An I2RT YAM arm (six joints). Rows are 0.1 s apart.
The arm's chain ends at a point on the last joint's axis. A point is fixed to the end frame.
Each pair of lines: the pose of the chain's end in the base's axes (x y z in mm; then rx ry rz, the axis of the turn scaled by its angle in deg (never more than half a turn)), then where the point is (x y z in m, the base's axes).
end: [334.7 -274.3 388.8 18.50 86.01 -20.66]
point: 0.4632 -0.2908 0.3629
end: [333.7 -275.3 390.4 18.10 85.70 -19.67]
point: 0.4626 -0.2897 0.3655
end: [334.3 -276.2 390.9 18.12 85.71 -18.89]
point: 0.4634 -0.2893 0.3662
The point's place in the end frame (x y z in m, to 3 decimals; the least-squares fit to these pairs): 0.031 0.040 0.122
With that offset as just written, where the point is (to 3 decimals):
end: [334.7 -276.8 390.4 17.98 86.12 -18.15]
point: 0.464 -0.288 0.365
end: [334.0 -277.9 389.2 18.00 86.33 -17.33]
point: 0.463 -0.288 0.364
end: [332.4 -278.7 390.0 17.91 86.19 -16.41]
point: 0.462 -0.287 0.365
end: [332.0 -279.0 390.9 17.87 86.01 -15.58]
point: 0.462 -0.286 0.367
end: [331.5 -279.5 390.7 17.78 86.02 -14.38]
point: 0.461 -0.284 0.367
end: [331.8 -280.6 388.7 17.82 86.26 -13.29]
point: 0.462 -0.284 0.365
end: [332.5 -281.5 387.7 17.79 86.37 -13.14]
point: 0.462 -0.284 0.364
